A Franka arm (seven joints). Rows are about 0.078 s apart.
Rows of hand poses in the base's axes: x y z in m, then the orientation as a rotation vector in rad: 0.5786 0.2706 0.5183 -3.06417 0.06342 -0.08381; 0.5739 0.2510 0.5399 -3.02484 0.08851 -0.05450; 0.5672 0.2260 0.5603 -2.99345 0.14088 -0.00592; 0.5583 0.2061 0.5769 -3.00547 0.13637 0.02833; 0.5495 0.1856 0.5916 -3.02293 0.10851 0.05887; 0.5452 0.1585 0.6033 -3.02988 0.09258 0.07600; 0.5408 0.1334 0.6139 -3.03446 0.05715 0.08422; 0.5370 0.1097 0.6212 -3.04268 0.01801 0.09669; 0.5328 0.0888 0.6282 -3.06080 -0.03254 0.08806; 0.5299 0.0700 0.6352 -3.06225 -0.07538 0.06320; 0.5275 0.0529 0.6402 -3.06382 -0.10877 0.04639
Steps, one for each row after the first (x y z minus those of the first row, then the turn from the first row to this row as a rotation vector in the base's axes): -0.0047 -0.0196 0.0216 0.04018 0.01844 -0.01529; -0.0114 -0.0446 0.0420 0.07170 0.05107 -0.04868; -0.0203 -0.0645 0.0586 0.06016 0.07393 -0.04481; -0.0291 -0.0850 0.0733 0.04329 0.09365 -0.02565; -0.0334 -0.1121 0.0850 0.03644 0.10460 -0.01478; -0.0378 -0.1372 0.0956 0.03197 0.10916 0.00869; -0.0416 -0.1609 0.1029 0.02333 0.11641 0.03455; -0.0458 -0.1818 0.1099 0.00433 0.10959 0.06688; -0.0487 -0.2006 0.1169 0.00165 0.09233 0.09414; -0.0511 -0.2177 0.1219 -0.00143 0.08058 0.11539
